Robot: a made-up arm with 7 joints.
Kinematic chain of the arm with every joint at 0, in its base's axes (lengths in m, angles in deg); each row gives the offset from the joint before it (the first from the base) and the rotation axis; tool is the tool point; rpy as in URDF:
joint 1: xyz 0 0 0.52 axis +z
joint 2: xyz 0 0 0 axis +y
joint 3: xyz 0 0 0.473 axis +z
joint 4: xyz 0.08 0 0 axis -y
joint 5: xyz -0.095 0 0.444 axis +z
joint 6: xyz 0 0 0 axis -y
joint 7: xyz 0.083 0 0 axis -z
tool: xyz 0 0 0 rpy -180 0 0
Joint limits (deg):
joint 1: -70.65..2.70
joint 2: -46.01..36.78
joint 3: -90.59..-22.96
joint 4: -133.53..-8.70
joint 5: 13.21..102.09
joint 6: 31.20..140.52
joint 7: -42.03..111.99
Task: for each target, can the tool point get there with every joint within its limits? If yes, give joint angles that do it. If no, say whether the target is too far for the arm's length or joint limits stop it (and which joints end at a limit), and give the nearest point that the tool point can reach.
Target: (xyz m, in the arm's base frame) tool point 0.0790 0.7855 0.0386
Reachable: no: joint limits stop it (at a limit: joint 1, joint 2, joint 3, joint 4, joint 6) | nearest point 0.4727 -0.1093 0.3887 | short by 1.038 m
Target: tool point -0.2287 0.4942 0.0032
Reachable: no: joint limits stop it (at a limit: joint 1, joint 2, joint 3, joint 4, joint 5, joint 6) | nearest point -0.5286 0.0091 0.6032 | short by 0.828 m
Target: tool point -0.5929 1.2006 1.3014
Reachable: no: too far | nearest point -0.3638 0.6648 1.1790 | short by 0.595 m
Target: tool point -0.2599 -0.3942 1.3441
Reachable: yes | joints -35.76 -2.33 -78.91 -58.84 88.82 117.89 6.67
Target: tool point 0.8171 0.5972 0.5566
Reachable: no: joint limits stop it (at a limit: joint 1, joint 2, joint 3, joint 6) | nearest point 0.7880 -0.1184 0.6494 | short by 0.722 m
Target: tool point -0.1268 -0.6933 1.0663
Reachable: yes | joints -59.91 21.82 -61.24 -71.08 57.79 56.85 89.01
